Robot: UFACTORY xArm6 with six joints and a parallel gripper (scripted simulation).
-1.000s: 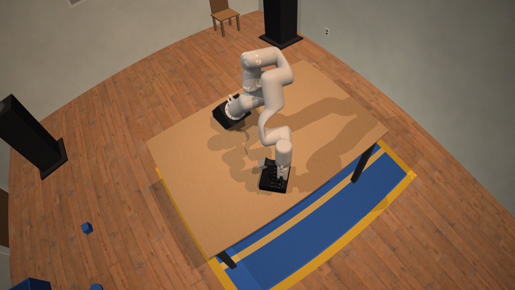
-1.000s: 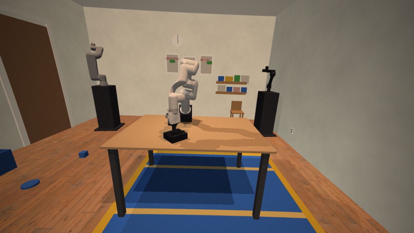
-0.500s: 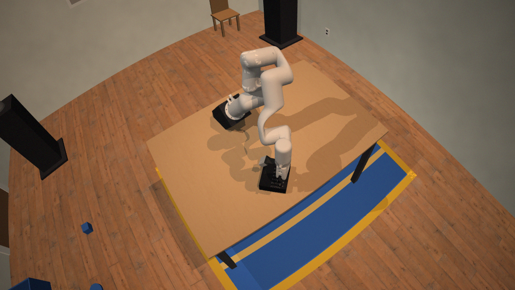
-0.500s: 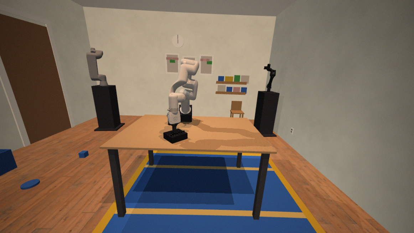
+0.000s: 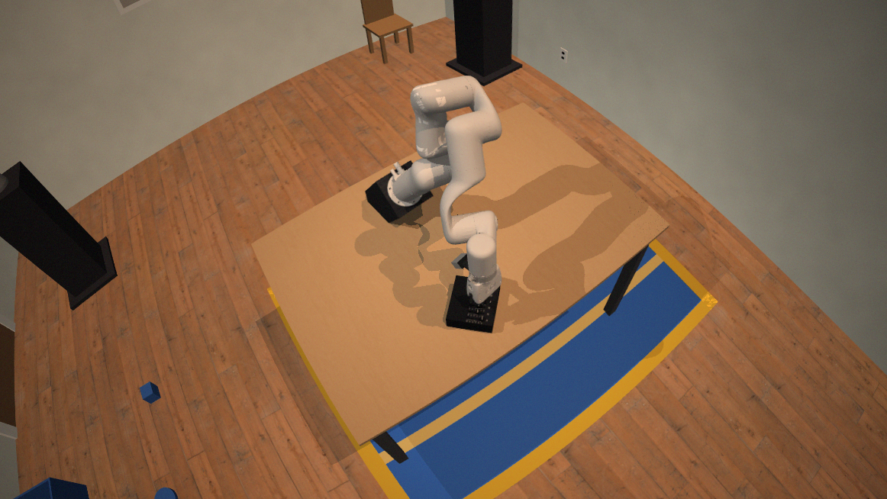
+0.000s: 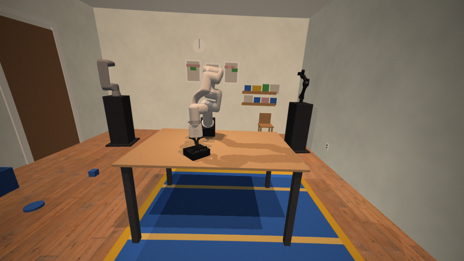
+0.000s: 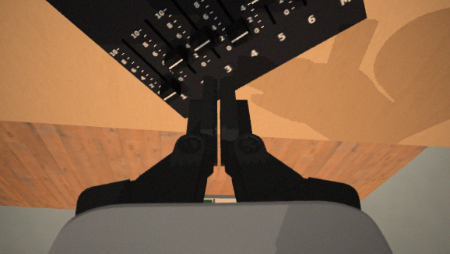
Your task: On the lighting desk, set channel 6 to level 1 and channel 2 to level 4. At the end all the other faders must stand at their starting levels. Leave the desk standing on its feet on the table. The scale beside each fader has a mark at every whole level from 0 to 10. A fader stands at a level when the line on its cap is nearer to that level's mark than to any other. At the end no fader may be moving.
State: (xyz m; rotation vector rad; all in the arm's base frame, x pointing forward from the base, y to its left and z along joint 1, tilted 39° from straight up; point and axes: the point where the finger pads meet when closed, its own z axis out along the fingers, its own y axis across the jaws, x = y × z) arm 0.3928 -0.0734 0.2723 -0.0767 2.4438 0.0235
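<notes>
The channel 6 fader cap is 50 mm behind my hand, 50 mm to the left of it and 60 mm below it. Round my hand: channel 2 fader cap (30 mm to the right, 60 mm below).
</notes>
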